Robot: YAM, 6 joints.
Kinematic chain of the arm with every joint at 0, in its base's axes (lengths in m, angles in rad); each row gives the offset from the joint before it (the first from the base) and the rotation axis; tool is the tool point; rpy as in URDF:
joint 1: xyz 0 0 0.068 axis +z
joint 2: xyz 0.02 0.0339 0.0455 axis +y
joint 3: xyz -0.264 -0.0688 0 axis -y
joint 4: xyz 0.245 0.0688 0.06 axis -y
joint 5: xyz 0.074 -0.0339 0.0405 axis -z
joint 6: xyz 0.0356 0 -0.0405 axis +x
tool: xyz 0 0 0 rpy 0 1.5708 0
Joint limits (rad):
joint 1: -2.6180..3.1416
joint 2: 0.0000..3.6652
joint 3: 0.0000..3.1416
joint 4: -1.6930..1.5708
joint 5: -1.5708..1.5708
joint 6: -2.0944..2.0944
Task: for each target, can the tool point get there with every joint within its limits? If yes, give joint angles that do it. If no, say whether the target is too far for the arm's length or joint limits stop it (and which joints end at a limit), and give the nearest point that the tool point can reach.
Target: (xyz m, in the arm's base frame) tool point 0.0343 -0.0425 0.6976
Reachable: yes | joints -0.6108 1.4606 2.3408 1.1631 0.4401 -1.2436
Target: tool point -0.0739 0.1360 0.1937
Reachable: yes | joints 1.9121 1.0780 0.6268 -1.0080 -0.7456 -1.4452
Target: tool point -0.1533 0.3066 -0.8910
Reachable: no: too far | nearest point -0.1286 0.2571 -0.3783 | short by 0.516 m
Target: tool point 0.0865 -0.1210 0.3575
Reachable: yes | joints -0.7723 0.6477 0.7318 -0.0393 0.8337 0.3211
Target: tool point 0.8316 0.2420 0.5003
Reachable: no: too far | nearest point 0.5657 0.1646 0.3737 | short by 0.304 m
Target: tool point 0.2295 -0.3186 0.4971
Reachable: yes | joints 2.2170 0.3204 1.9339 0.9616 -0.2454 -0.0521
